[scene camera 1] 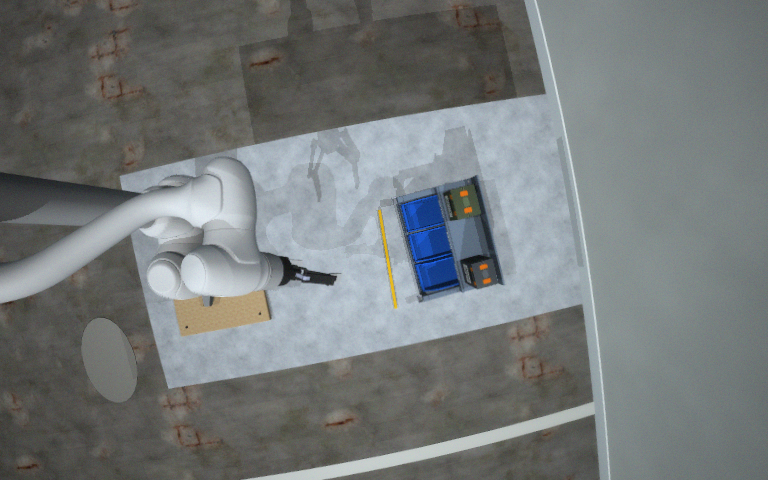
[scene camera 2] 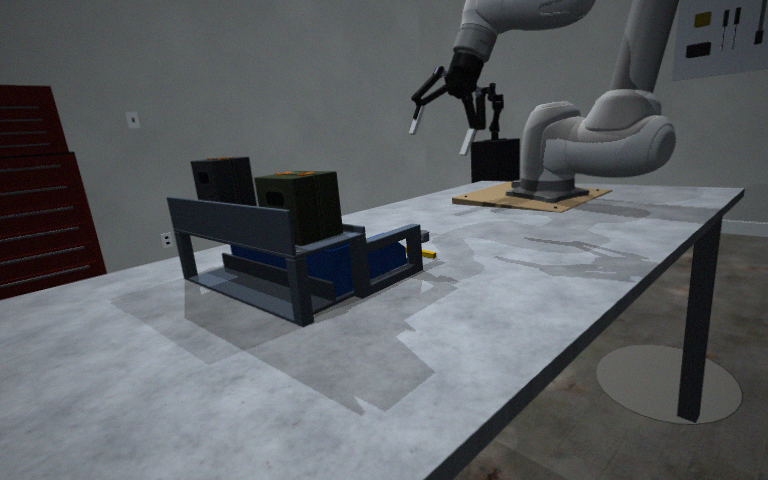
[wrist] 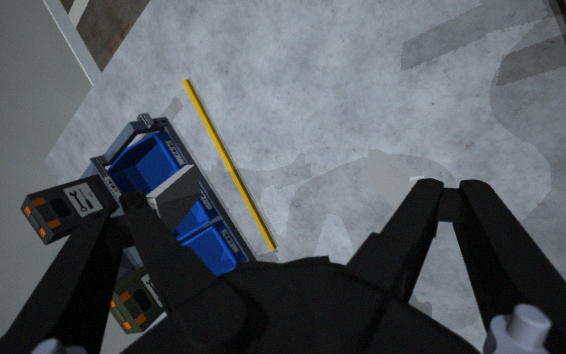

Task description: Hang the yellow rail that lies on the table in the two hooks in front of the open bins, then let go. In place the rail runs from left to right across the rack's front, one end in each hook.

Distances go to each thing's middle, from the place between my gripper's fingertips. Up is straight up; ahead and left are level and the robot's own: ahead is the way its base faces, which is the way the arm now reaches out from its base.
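Green box (scene camera 2: 312,197): my hand is 5 cm above it, 22 cm to the right of it and 45 cm short of it. Dark grey box (scene camera 2: 228,180): 51 cm ahead of my hand, 4 cm below it and 1 cm to the right of it.
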